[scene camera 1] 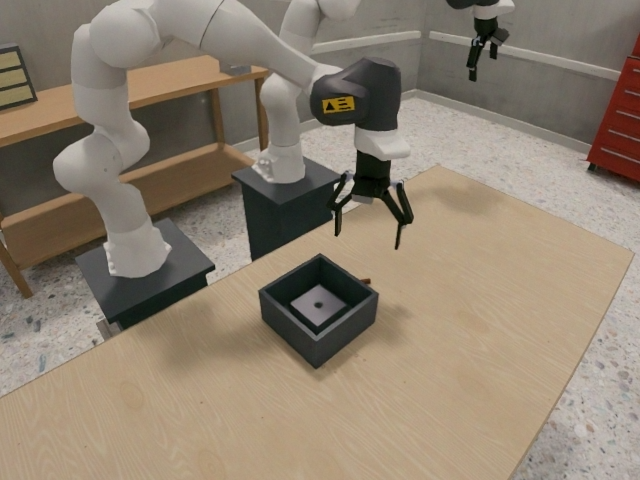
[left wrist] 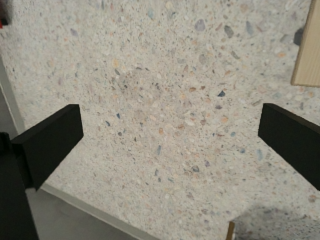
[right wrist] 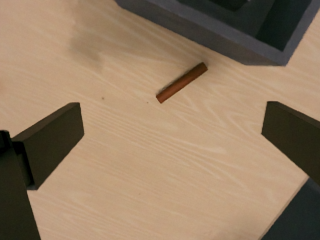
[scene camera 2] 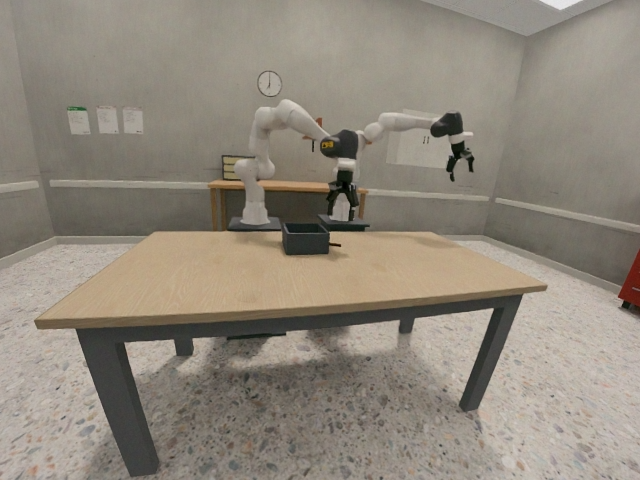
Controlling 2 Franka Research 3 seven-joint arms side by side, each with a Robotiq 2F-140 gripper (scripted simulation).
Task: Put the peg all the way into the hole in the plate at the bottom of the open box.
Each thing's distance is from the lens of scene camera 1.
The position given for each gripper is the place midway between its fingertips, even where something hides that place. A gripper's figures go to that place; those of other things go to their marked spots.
left gripper [scene camera 1: 483, 69]: 162 cm
right gripper [scene camera 1: 366, 240]: 92 cm
